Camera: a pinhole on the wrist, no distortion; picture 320 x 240 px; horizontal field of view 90.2 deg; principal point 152.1 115.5 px. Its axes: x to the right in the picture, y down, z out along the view. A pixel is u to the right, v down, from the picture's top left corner.
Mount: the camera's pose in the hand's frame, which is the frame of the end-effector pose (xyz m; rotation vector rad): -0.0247 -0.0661 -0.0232 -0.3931 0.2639 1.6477
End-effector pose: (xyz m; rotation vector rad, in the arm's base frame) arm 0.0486 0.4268 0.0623 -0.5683 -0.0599 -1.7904
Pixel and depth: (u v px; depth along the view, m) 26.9 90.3 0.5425
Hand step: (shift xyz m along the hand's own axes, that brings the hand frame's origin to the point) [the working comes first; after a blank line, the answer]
In the camera's frame: -0.4260 -0.0857 0.5425

0.0417 -0.2293 0.6492
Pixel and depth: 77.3 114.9 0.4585
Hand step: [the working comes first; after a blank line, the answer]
In the camera's frame: -0.2151 -0.0017 0.4585

-0.0508 -0.0802 0.4824
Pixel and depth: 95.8 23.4 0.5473
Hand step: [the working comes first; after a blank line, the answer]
In the camera's frame: -0.1933 -0.3161 0.5473

0.2503 0.0113 0.5728
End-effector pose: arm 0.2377 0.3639 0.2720 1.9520 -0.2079 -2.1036
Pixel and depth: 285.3 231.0 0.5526
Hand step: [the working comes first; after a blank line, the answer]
In the camera's frame: 0.4616 0.4003 0.5526

-0.5150 0.5268 0.2714
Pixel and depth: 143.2 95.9 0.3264
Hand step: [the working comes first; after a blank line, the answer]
In the camera's frame: -0.0182 -0.0401 0.3264

-0.0159 0.0512 0.2844
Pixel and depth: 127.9 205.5 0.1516
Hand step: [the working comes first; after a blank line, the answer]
In the camera's frame: -0.0230 0.0856 0.1516

-0.1227 -0.0369 0.1195
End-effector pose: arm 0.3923 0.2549 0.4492 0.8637 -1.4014 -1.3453
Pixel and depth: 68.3 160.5 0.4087
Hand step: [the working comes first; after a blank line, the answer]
In the camera's frame: -0.2148 0.1153 0.4087

-0.1619 -0.1133 0.4300
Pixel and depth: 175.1 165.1 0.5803
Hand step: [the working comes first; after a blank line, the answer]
In the camera's frame: 0.0837 0.1805 0.5803

-0.2684 0.2190 0.4622
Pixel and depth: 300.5 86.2 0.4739
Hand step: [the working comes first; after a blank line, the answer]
In the camera's frame: 0.4411 -0.0871 0.4739

-0.0221 0.5335 0.2361
